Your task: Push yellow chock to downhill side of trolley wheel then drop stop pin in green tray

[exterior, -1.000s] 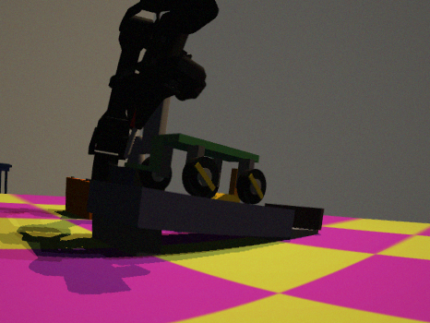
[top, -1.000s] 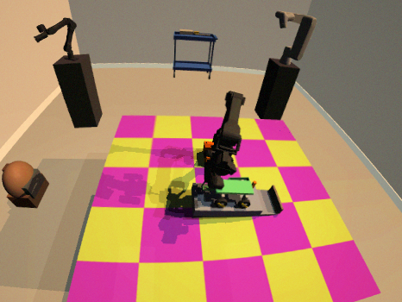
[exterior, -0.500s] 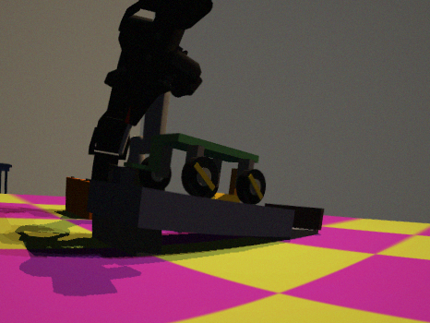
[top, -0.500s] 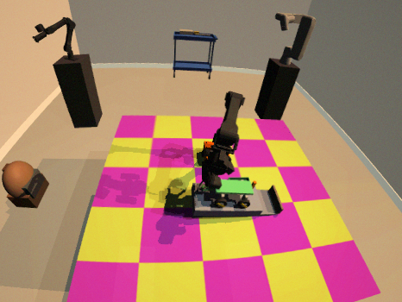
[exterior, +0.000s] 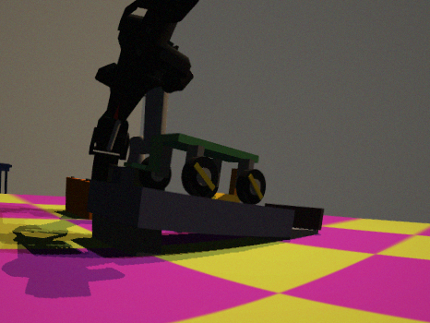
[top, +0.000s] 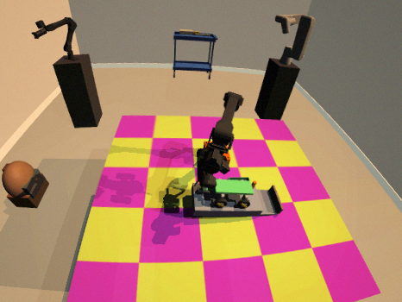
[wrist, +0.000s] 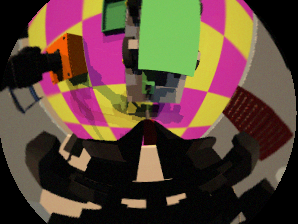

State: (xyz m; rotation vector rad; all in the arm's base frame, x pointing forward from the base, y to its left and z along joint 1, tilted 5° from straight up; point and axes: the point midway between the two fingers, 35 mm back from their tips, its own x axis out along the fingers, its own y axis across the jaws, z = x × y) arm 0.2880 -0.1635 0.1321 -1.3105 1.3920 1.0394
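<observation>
Right now the green tray is 90 mm behind my gripper tip, 250 mm to the left of it and 190 mm below it. From my gripper tip the other things lie so: dark ramp (30 mm ahead, 140 mm to the left, 130 mm below); then trolley (30 mm ahead, 150 mm to the left, 70 mm below); then red-headed stop pin (right at my gripper tip).
</observation>
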